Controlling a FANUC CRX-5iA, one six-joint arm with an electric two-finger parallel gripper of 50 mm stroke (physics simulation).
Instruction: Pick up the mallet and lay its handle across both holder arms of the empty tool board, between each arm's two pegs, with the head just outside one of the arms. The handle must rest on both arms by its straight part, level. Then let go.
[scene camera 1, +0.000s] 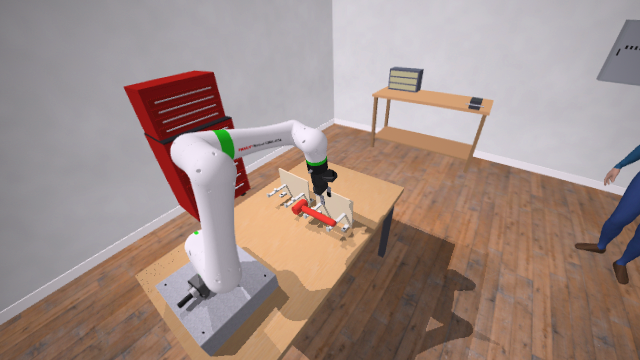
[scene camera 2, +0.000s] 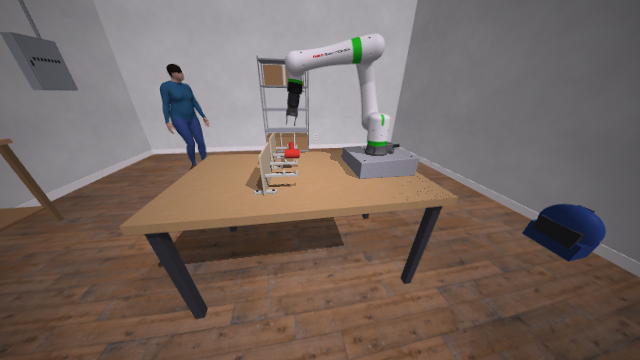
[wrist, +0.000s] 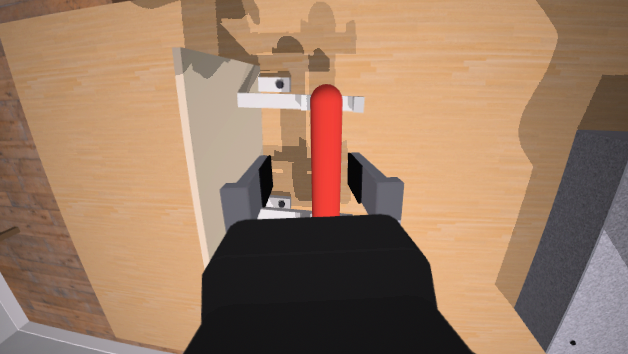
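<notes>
The red mallet lies across the two white arms of a tool board. In the wrist view its rounded handle end crosses the far arm, between that arm's pegs. The near arm is mostly hidden by the gripper body. The head is at the other end, beside the arm towards the second board. The handle looks about level; exact contact with the arms cannot be told. My gripper is open and empty above the handle, with a finger to each side of it in the wrist view.
A second tool board with bare arms stands beside the first on the wooden table. The grey robot base is at the other end. A person stands beyond the table.
</notes>
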